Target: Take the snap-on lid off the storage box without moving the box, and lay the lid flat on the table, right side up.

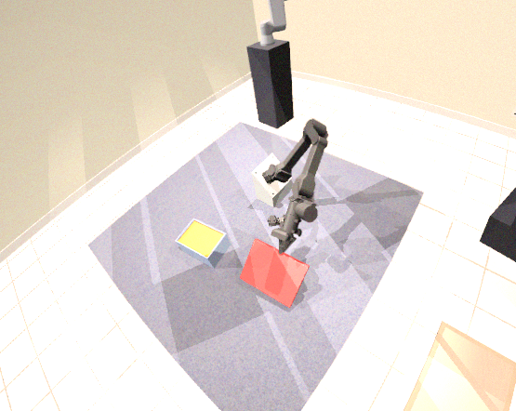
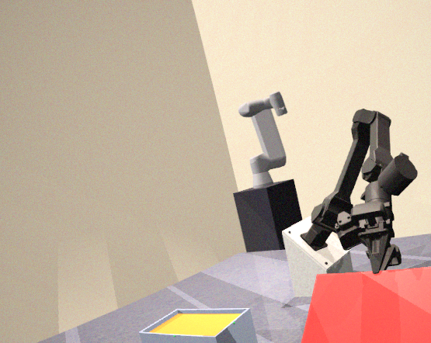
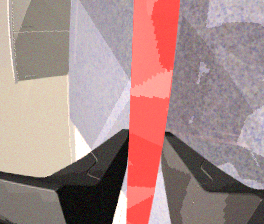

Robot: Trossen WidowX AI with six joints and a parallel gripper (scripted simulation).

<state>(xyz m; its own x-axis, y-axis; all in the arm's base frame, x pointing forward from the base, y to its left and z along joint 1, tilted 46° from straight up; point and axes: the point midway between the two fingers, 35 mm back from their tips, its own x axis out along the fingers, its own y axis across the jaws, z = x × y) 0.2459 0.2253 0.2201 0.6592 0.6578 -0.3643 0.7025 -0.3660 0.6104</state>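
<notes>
Now: gripper tip 60 mm short of the red lid, 10 mm to the right of it and 50 mm above it. The rest, counted from my gripper tip: grey storage box (160 mm ahead, 340 mm to the right, 90 mm below).
</notes>
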